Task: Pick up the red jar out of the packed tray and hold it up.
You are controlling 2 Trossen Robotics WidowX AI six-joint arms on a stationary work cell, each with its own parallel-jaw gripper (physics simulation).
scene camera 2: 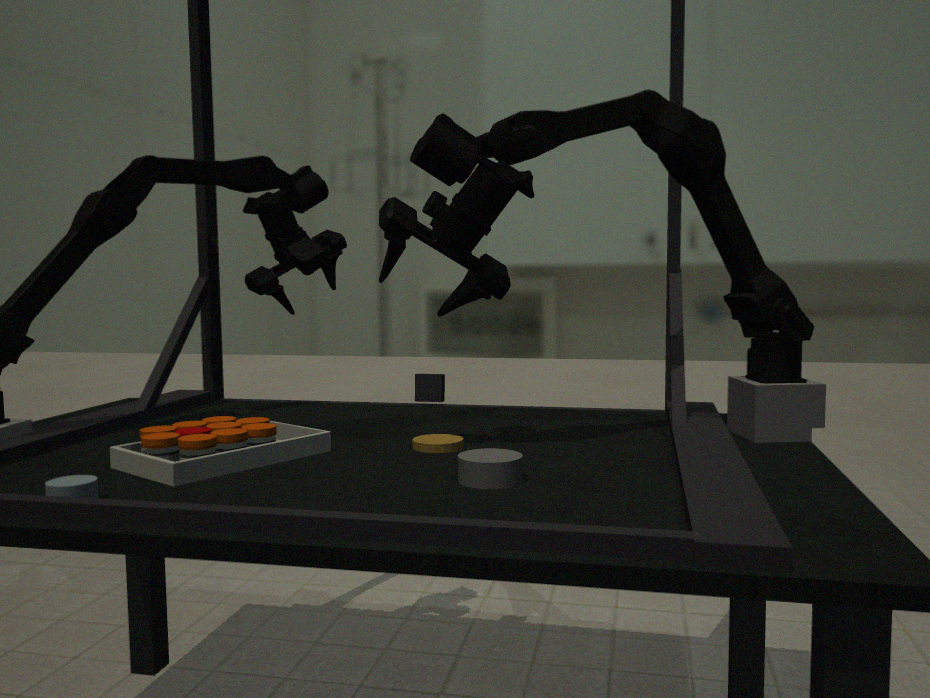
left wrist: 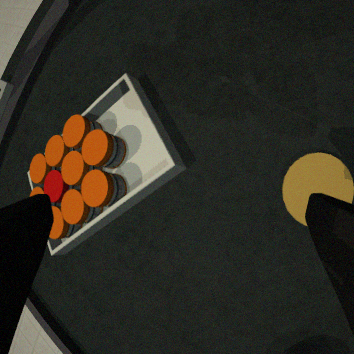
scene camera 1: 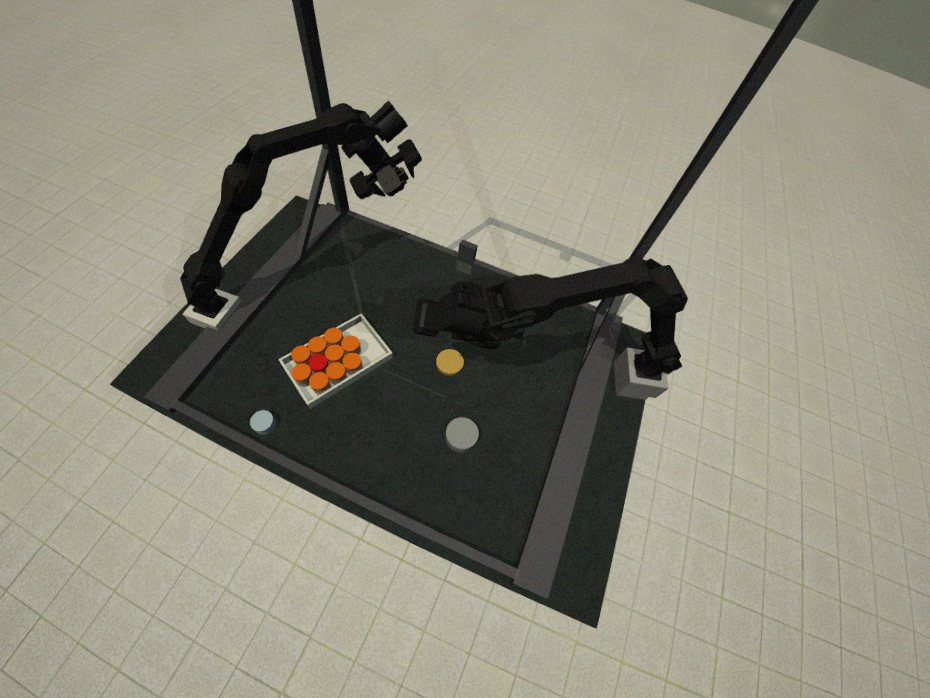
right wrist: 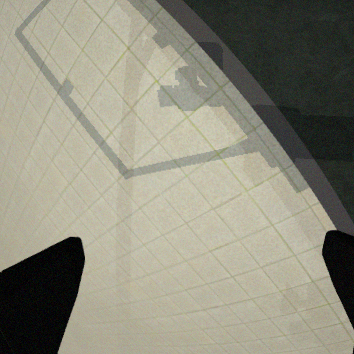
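Pixels of known places: left gripper, between the fingertips: (scene camera 2: 409, 298) (left wrist: 181, 207) (scene camera 1: 437, 326); right gripper, between the fingertips: (scene camera 2: 313, 301) (right wrist: 208, 249); left arm's base, origin of its link: (scene camera 2: 775, 380) (scene camera 1: 647, 367); right arm's base, origin of its link: (scene camera 1: 210, 305).
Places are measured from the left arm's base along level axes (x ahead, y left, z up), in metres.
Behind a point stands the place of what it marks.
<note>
The red-lidded jar (scene camera 1: 317, 362) {x 0.801, y 0.116, z -0.035 m} (scene camera 2: 193, 431) {x 0.798, y 0.123, z -0.035 m} (left wrist: 54, 186) {x 0.795, y 0.114, z -0.035 m} stands upright in the white tray (scene camera 1: 377, 344) {x 0.683, y 0.018, z -0.077 m} (scene camera 2: 255, 457) {x 0.720, y 0.136, z -0.067 m} (left wrist: 152, 132) {x 0.673, y 0.019, z -0.053 m}, closely surrounded by several orange-lidded jars (scene camera 1: 334, 352) {x 0.769, y 0.082, z -0.035 m} (scene camera 2: 230, 434) {x 0.747, y 0.147, z -0.035 m} (left wrist: 73, 167) {x 0.766, y 0.082, z -0.035 m}. The tray's right end holds no jars. My left gripper (scene camera 2: 412, 296) {x 0.527, y 0.066, z 0.126 m} (left wrist: 181, 207) {x 0.527, y 0.066, z 0.126 m} is open and empty, high above the table and to the right of the tray; in scene camera 1 its fingertips are hidden under its body. My right gripper (scene camera 1: 398, 186) {x 0.707, y -0.373, z 0.109 m} (scene camera 2: 313, 299) {x 0.707, y -0.373, z 0.109 m} (right wrist: 208, 249) {x 0.707, y -0.373, z 0.109 m} is open and empty, high beyond the tray; its wrist view shows floor and the table's edge.
A yellow disc (scene camera 1: 449, 362) {x 0.492, y 0.040, z -0.069 m} (scene camera 2: 437, 443) {x 0.492, y 0.063, z -0.069 m} (left wrist: 312, 175) {x 0.499, y 0.025, z -0.069 m} lies right of the tray. A grey cylinder (scene camera 1: 461, 433) {x 0.438, y 0.225, z -0.051 m} (scene camera 2: 489, 468) {x 0.440, y 0.260, z -0.057 m} stands nearer the front, and a pale blue one (scene camera 1: 261, 420) {x 0.886, y 0.270, z -0.057 m} (scene camera 2: 71, 486) {x 0.877, y 0.293, z -0.057 m} at front left. A small dark block (scene camera 1: 467, 251) {x 0.495, y -0.320, z -0.040 m} (scene camera 2: 429, 387) {x 0.496, y -0.320, z -0.047 m} is at the far edge.
</note>
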